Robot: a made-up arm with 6 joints.
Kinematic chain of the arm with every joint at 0, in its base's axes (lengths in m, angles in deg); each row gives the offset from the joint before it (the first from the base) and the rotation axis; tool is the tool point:
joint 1: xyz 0 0 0.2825 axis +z
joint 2: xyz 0 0 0 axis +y
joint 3: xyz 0 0 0.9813 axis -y
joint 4: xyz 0 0 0 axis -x
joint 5: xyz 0.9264 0 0 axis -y
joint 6: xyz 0 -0.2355 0 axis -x
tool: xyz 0 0 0
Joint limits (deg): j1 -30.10..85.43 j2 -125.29..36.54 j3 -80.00..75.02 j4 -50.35..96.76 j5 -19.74..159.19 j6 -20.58..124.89
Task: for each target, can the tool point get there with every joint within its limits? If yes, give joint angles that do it. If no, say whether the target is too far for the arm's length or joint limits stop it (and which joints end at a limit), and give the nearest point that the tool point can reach.
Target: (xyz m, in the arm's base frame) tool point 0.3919 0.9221 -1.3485
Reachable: no: joint limits stop it (at a limit: joint 2) | nearest point 0.2921 0.6874 0.1290 | short by 1.499 m
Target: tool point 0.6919 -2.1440 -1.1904
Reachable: no: too far | nearest point 0.0821 -1.6467 -0.7000 | short by 0.927 m
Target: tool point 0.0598 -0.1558 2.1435
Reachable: yes | joints 15.90 -13.77 50.72 45.10 119.07 -8.27
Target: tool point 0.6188 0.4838 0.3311
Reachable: yes | joints 54.49 23.14 -48.29 18.98 6.69 20.89
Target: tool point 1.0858 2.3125 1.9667
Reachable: no: too far | nearest point 0.6182 1.3165 1.4665 | short by 1.209 m
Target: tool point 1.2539 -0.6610 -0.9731
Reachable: no: joint limits stop it (at a limit: joint 2) | nearest point 0.8360 -0.4407 0.1858 | short by 1.251 m
